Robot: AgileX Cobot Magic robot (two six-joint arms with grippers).
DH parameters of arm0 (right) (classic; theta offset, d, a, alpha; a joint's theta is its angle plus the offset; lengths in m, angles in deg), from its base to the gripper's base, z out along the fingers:
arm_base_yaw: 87.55 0.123 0 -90
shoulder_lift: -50.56 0 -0.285 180
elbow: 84.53 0 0.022 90
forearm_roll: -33.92 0.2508 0 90
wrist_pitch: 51.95 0 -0.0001 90
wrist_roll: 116.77 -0.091 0 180
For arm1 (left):
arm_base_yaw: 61.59 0.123 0 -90
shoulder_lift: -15.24 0 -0.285 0
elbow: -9.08 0 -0.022 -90
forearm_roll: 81.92 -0.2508 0 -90
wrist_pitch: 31.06 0 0.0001 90
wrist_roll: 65.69 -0.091 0 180
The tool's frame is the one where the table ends.
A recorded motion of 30 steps. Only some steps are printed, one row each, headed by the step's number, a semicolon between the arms.
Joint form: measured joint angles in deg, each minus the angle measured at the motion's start. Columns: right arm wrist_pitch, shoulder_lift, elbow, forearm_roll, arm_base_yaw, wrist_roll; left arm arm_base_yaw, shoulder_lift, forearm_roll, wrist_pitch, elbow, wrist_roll.
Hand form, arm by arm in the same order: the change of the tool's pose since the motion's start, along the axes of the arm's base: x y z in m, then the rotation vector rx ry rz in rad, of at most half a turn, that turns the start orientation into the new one. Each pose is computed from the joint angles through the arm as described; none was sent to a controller.
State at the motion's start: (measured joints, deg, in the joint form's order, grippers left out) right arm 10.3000 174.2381 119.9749 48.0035 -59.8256 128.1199; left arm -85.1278 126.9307 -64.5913 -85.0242 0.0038 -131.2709
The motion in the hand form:
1: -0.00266 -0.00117 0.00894 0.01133 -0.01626 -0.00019; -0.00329 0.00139 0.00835 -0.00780 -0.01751 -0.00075
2: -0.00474 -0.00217 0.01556 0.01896 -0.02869 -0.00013; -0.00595 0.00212 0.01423 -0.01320 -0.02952 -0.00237
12: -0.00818 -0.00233 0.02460 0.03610 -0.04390 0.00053; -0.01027 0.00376 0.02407 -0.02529 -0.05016 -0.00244
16: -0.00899 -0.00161 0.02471 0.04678 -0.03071 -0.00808; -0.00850 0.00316 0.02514 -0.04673 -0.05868 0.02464
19: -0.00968 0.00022 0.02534 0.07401 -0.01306 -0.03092; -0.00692 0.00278 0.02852 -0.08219 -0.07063 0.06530
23: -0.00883 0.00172 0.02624 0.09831 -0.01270 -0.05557; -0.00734 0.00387 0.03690 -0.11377 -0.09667 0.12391
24: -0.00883 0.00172 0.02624 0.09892 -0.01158 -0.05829; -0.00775 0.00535 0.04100 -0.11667 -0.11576 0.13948
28: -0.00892 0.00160 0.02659 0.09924 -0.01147 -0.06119; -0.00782 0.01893 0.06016 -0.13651 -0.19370 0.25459
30: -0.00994 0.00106 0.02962 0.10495 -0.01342 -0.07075; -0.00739 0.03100 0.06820 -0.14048 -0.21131 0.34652
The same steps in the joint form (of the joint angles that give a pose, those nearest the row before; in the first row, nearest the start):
1: 0.04 -1.17 0.00 0.14 0.00 0.00; 0.00 -1.24 0.00 -0.15 0.00 0.00
2: 0.08 -2.04 0.00 0.20 0.00 0.00; -0.05 -2.12 0.00 -0.28 0.00 0.00
12: 0.03 -3.22 0.00 0.66 0.11 0.00; -0.05 -3.61 0.16 -0.40 0.02 0.00
16: 0.30 -3.22 0.00 1.37 0.11 -0.52; 0.01 -3.61 0.66 0.89 0.02 1.18
19: 0.18 -3.22 0.00 2.82 0.11 -1.72; 0.13 -3.89 1.53 2.59 0.02 2.97
23: -0.78 -3.22 0.00 3.68 0.11 -2.88; 0.05 -4.95 0.90 4.55 0.02 6.54
24: -0.78 -3.22 0.00 3.68 0.11 -3.05; 0.05 -5.51 0.05 5.28 0.02 7.58
28: -0.78 -3.26 0.00 3.63 0.11 -3.24; 0.99 -8.19 -4.70 8.38 0.02 14.71
30: -0.78 -3.67 0.00 3.63 0.11 -3.87; 2.13 -9.47 -8.15 8.79 0.02 20.47

